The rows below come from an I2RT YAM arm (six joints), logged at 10 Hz.
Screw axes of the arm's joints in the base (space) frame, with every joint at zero. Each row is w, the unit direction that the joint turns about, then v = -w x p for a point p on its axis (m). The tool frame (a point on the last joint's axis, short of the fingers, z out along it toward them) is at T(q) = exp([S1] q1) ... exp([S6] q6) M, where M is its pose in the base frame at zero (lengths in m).
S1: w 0 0 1 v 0 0 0
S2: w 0 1 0 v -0.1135 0 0.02
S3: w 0 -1 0 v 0.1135 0 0.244
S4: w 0 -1 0 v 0.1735 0 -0.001
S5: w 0 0 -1 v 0 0.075 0
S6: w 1 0 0 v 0 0.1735 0
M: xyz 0.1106 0 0.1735 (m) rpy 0 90 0 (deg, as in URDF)
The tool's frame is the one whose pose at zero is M.
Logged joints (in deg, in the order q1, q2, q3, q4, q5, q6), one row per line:
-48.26, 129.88, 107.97, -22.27, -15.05, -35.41
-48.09, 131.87, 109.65, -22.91, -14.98, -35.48
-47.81, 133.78, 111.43, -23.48, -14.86, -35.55
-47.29, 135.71, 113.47, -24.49, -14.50, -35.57
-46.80, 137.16, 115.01, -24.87, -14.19, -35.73
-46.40, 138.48, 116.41, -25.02, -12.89, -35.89
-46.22, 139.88, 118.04, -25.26, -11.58, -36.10
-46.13, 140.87, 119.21, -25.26, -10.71, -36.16
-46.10, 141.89, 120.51, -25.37, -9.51, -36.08
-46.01, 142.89, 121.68, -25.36, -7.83, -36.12
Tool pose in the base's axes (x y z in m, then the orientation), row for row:
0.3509, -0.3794, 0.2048, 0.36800, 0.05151, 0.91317, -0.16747
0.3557, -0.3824, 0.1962, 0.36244, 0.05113, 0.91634, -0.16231
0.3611, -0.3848, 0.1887, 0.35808, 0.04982, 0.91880, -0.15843
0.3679, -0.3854, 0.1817, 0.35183, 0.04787, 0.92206, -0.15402
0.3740, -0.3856, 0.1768, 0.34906, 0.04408, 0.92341, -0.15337
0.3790, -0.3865, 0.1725, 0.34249, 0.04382, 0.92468, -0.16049
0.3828, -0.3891, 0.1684, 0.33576, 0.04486, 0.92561, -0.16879
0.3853, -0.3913, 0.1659, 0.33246, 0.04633, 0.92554, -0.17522
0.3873, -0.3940, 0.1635, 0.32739, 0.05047, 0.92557, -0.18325
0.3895, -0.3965, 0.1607, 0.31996, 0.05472, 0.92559, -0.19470
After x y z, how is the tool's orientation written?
As a quaternion, w x y z.
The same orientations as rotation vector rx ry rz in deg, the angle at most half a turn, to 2 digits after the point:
7.58, 134.36, -24.64
7.54, 135.19, -23.95
7.37, 135.83, -23.42
7.10, 136.73, -22.84
6.54, 137.11, -22.77
6.53, 137.73, -23.91
6.70, 138.32, -25.22
6.93, 138.53, -26.23
7.57, 138.88, -27.50
8.24, 139.39, -29.32

